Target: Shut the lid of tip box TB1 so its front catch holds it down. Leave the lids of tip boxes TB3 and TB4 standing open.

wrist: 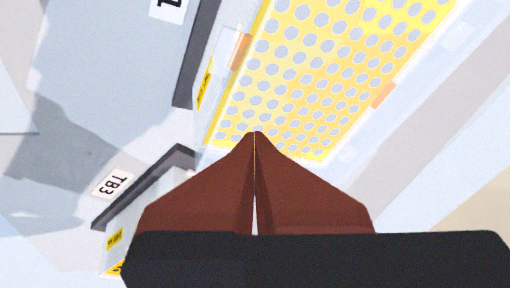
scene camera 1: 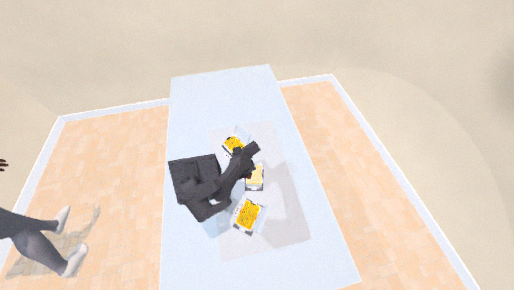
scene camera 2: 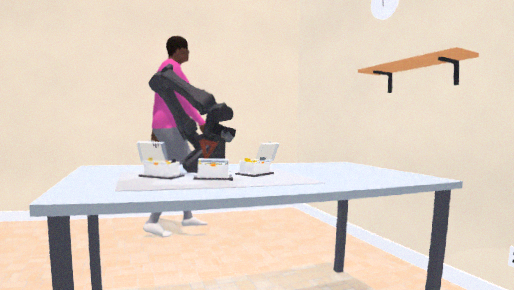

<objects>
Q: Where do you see a tip box TB1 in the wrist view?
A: At 196, 90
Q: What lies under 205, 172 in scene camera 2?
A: A tip box TB1.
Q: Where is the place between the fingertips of the gripper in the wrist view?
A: At 254, 143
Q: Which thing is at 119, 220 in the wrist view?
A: A tip box TB3.
</objects>
